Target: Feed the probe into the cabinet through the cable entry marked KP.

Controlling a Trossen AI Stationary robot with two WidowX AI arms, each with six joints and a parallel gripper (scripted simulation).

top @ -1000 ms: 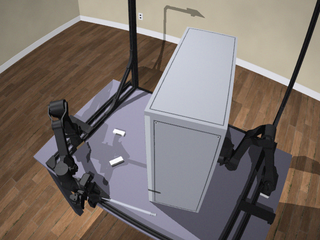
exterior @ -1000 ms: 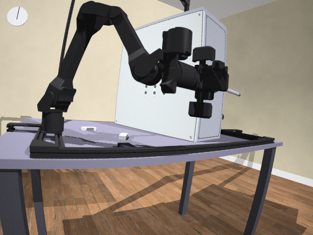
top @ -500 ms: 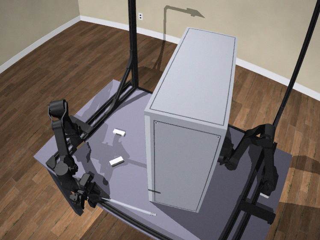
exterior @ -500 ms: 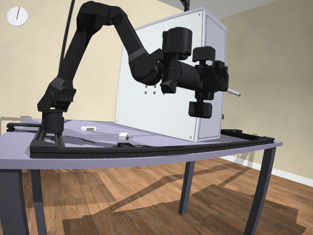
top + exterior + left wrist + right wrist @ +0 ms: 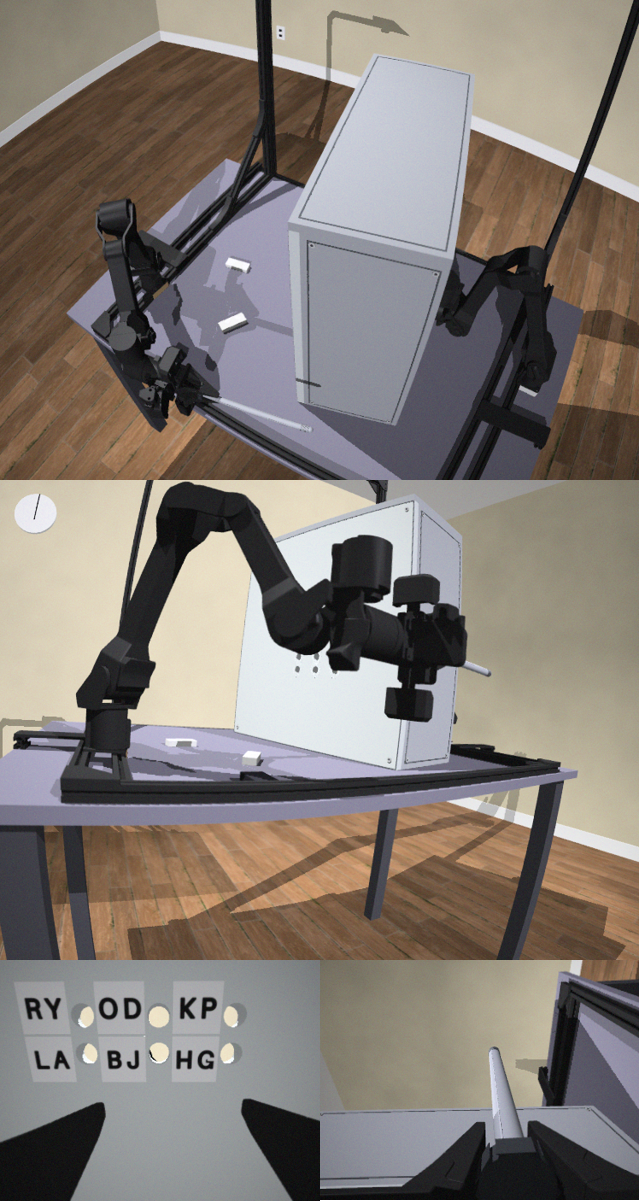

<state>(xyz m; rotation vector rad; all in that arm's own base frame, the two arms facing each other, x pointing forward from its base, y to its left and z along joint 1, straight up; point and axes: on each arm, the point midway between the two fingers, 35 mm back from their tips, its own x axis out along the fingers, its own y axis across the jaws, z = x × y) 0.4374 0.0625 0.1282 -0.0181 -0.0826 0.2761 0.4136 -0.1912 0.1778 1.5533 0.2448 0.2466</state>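
My right hand is 100 mm to the right of the probe. From my right hand the other things lie so: black block 130 mm behind, 170 mm to the right, 190 mm below.
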